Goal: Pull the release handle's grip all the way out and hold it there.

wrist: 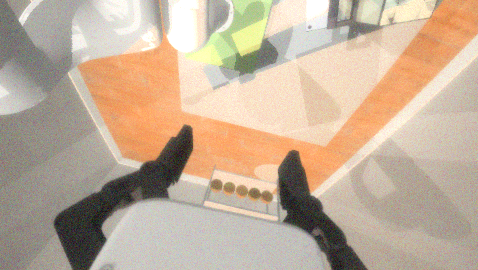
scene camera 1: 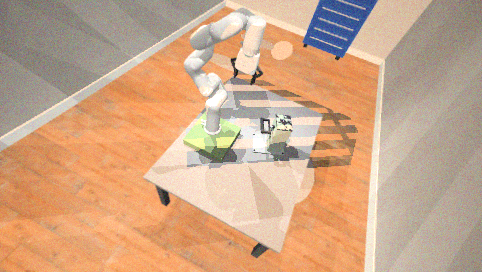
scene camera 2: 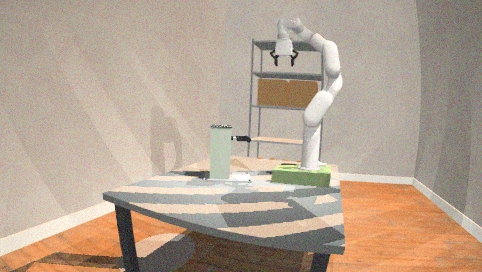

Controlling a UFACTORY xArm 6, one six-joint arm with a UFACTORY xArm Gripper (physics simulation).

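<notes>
The release handle's black, frame-like grip [scene camera 1: 262, 125] [scene camera 2: 243, 138] sticks out sideways from the upper part of a tall pale-green post [scene camera 1: 281, 139] [scene camera 2: 220, 152] [wrist: 369, 12]. The grip is on the side facing the arm's base, with a short stem between grip and post. The post stands on a white base plate [scene camera 1: 260, 144] [scene camera 2: 241, 178] [wrist: 316, 14]. My gripper [scene camera 1: 244, 79] [scene camera 2: 285, 64] [wrist: 239, 148] is open and empty, fingers pointing down in the scene views. It is high above the grip and well apart from it. The grip is hard to make out in the wrist view.
The arm stands on a green block [scene camera 1: 194, 140] [scene camera 2: 300, 176] [wrist: 263, 20] beside the post, on the table [scene camera 1: 225, 190] [scene camera 2: 280, 205] [wrist: 280, 100]. A shelf rack [scene camera 2: 251, 100] with brown boxes stands behind the arm. A blue cabinet [scene camera 1: 340, 25] stands by the wall.
</notes>
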